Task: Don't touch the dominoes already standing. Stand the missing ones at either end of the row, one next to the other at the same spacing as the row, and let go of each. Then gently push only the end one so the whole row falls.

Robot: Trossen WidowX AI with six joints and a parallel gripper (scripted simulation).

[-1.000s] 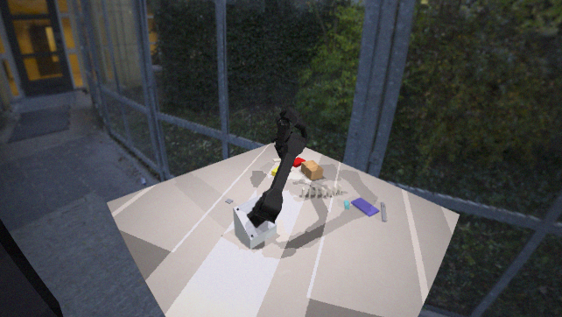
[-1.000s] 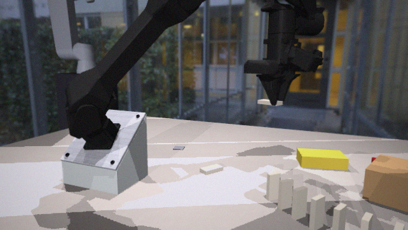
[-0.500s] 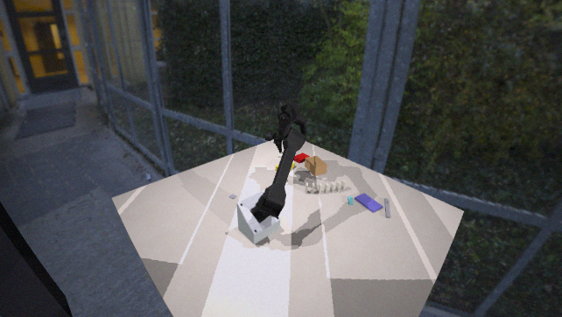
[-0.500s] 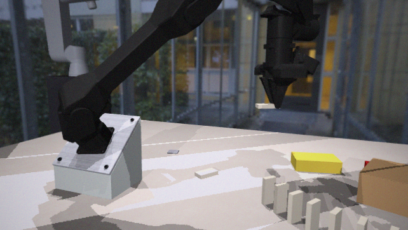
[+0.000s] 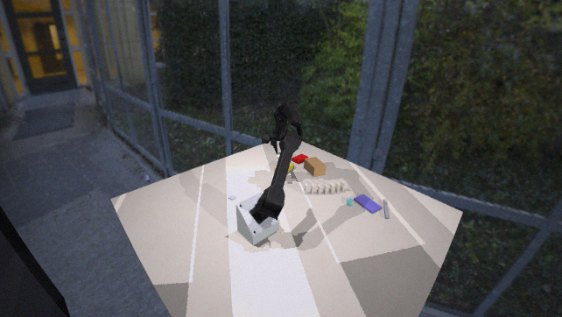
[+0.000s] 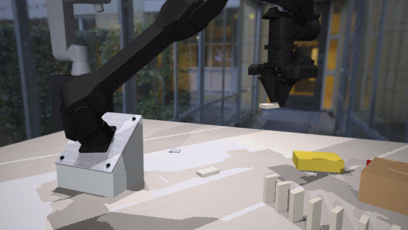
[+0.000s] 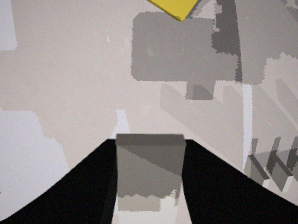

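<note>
The yellow block lies 14 cm below my gripper tip, 10 cm ahead of it and 4 cm to the left of it. The rest, counted from my gripper tip: red block 27 cm ahead, 15 cm below, 5 cm to the left; then small grey tile 29 cm behind, 16 cm below, 6 cm to the left; then brown box 22 cm ahead, 13 cm below, 9 cm to the right.
</note>
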